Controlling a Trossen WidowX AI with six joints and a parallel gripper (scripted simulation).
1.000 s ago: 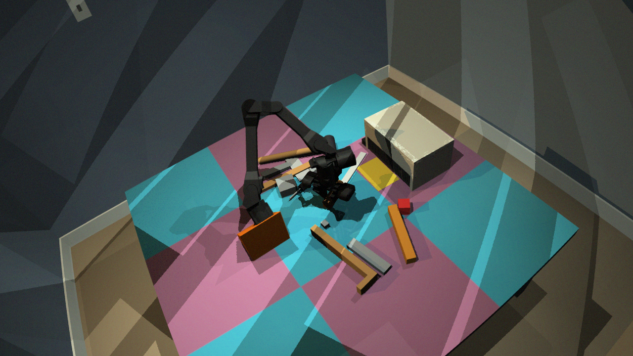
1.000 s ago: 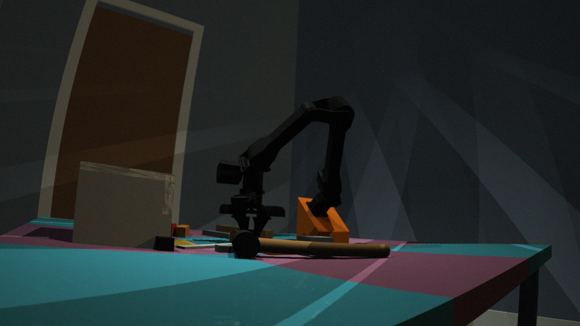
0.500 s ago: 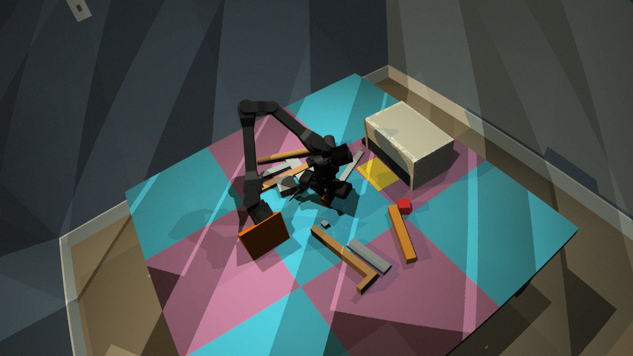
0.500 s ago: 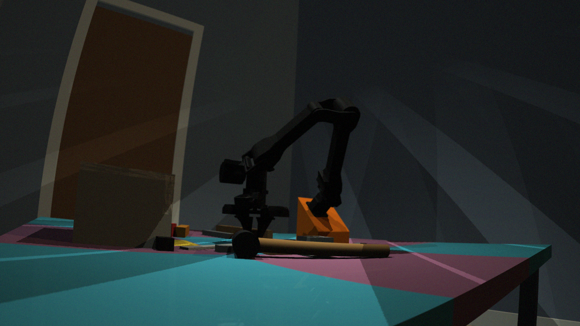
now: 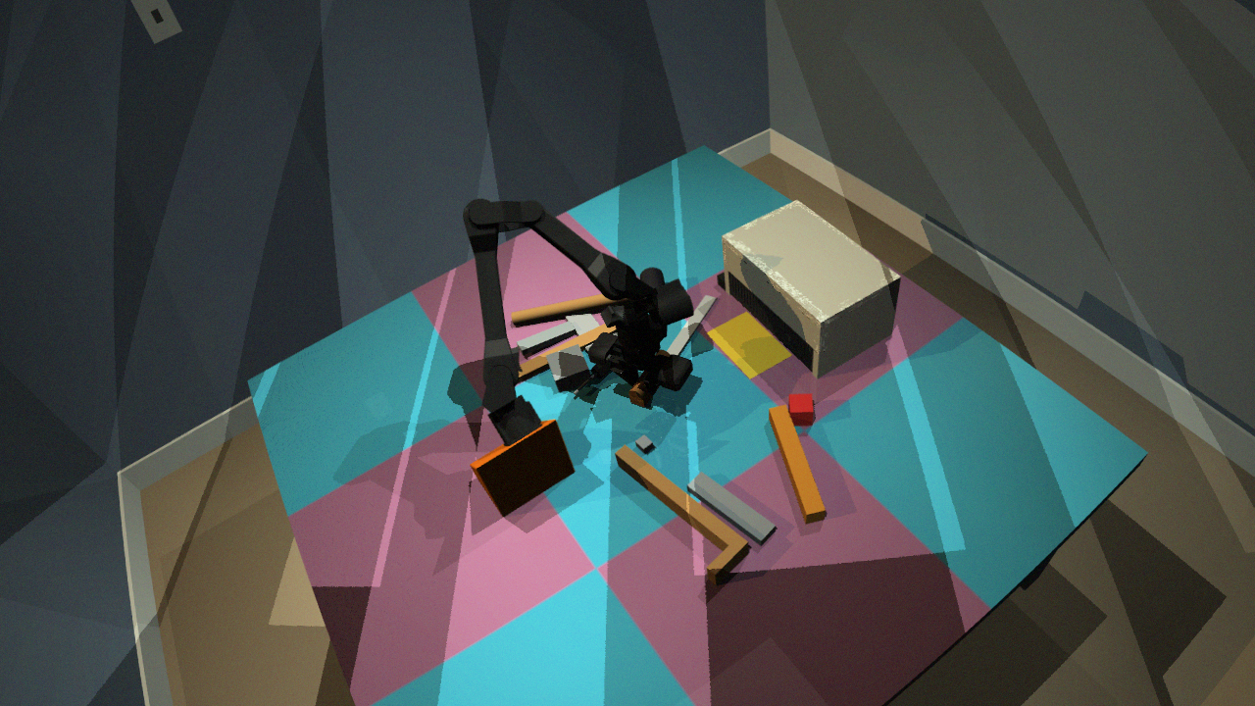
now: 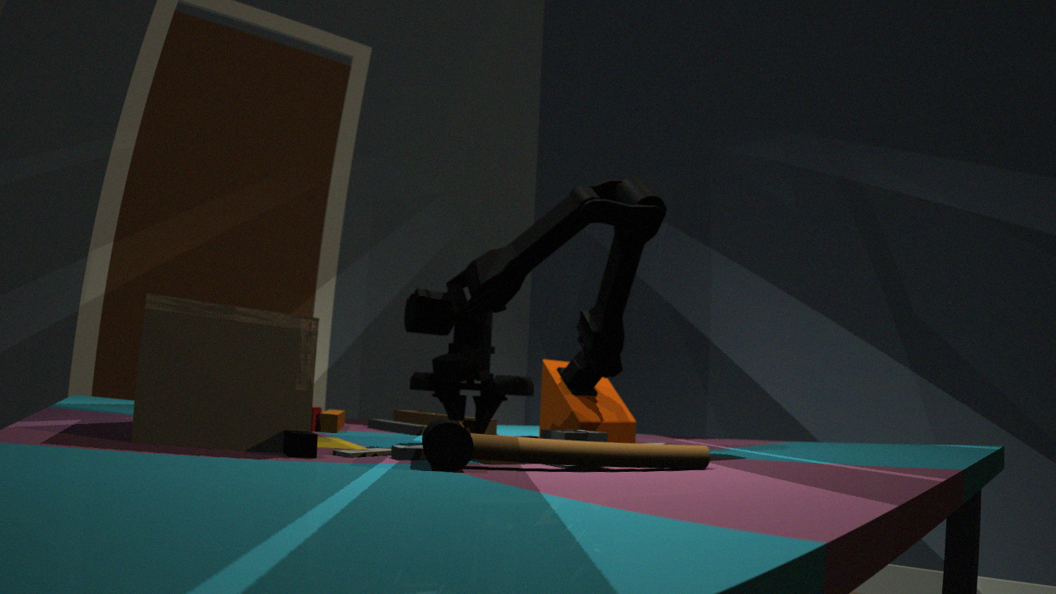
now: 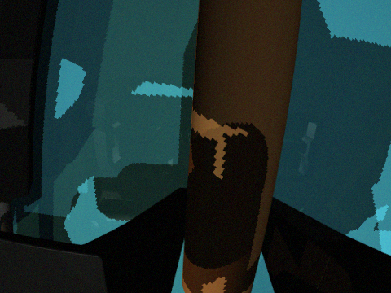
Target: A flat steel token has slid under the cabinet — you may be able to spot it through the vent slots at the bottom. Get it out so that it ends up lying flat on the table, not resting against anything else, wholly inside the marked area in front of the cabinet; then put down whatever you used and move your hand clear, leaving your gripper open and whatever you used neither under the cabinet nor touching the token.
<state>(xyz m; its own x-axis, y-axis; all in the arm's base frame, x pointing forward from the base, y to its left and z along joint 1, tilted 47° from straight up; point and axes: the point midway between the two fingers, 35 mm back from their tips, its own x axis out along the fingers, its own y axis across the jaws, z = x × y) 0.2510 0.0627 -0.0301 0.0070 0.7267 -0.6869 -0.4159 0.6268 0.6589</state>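
Right now the screwdriver is 100 mm to the left of my gripper tip and 40 mm behind it. Also, from my gripper tip: long wooden stick: 190 mm to the left, 50 mm behind; then small grey cube: 100 mm to the right, 70 mm behind; then grey block: 140 mm to the left, 80 mm behind, 10 mm above.
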